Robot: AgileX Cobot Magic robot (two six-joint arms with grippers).
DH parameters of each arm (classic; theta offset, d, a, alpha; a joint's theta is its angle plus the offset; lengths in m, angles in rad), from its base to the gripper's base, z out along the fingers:
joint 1: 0 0.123 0 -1.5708
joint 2: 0.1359 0 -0.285 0
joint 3: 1.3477 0 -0.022 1.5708
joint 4: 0 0.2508 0 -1.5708
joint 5: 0 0 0.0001 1.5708
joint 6: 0 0.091 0 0
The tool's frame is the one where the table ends.
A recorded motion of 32 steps. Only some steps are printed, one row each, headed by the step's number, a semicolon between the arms.
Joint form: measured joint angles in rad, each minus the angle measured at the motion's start. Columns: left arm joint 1, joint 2, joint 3, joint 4, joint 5, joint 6; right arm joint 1, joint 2, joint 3, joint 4, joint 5, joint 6.
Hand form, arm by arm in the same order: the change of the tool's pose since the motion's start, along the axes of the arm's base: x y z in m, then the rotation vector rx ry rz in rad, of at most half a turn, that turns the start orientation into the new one. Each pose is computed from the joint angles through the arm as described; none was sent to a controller.
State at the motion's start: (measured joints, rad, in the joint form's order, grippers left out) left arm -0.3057 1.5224 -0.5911 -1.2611 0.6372 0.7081; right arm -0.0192 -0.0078 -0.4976 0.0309 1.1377 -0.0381
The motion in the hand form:
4: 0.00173 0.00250 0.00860 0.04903 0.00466 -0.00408; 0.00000 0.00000 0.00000 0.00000 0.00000 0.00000
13: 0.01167 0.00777 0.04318 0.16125 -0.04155 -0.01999; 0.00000 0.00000 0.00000 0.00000 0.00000 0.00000
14: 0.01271 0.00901 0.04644 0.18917 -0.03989 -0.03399; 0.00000 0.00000 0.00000 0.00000 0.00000 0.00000
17: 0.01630 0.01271 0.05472 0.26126 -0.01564 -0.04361; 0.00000 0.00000 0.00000 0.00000 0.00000 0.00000
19: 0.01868 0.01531 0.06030 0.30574 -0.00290 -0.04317; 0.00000 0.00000 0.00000 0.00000 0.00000 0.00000
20: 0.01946 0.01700 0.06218 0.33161 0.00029 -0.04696; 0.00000 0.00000 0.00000 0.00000 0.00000 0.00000
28: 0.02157 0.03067 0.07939 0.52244 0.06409 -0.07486; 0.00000 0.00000 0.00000 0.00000 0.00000 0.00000
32: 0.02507 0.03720 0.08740 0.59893 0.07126 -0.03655; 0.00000 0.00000 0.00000 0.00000 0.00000 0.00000
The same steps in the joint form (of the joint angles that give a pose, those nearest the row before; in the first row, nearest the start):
4: 0.0000 -0.0261 -0.0325 0.1468 0.0011 -0.1402; 0.0000 0.0000 0.0000 0.0000 0.0000 0.0000
13: 0.0000 -0.0928 -0.1548 0.4847 0.0545 -0.4358; 0.0000 0.0000 0.0000 0.0000 0.0000 0.0000
14: 0.0000 -0.0949 -0.1739 0.5426 0.0756 -0.4734; 0.0000 0.0000 0.0000 0.0000 0.0000 0.0000
17: 0.0000 -0.0949 -0.2270 0.6865 0.1371 -0.5925; 0.0000 0.0000 0.0000 0.0000 0.0000 0.0000
19: 0.0000 -0.0949 -0.2600 0.7663 0.1757 -0.6590; 0.0000 0.0000 0.0000 0.0000 0.0000 0.0000
20: 0.0000 -0.0949 -0.2725 0.8055 0.1927 -0.6835; 0.0000 0.0000 0.0000 0.0000 0.0000 0.0000
28: 0.0000 -0.0949 -0.3716 1.0544 0.3805 -0.8334; 0.0000 0.0000 0.0000 0.0000 0.0000 0.0000
32: 0.0000 -0.0949 -0.4096 1.1527 0.4268 -0.9119; 0.0000 0.0000 0.0000 0.0000 0.0000 0.0000

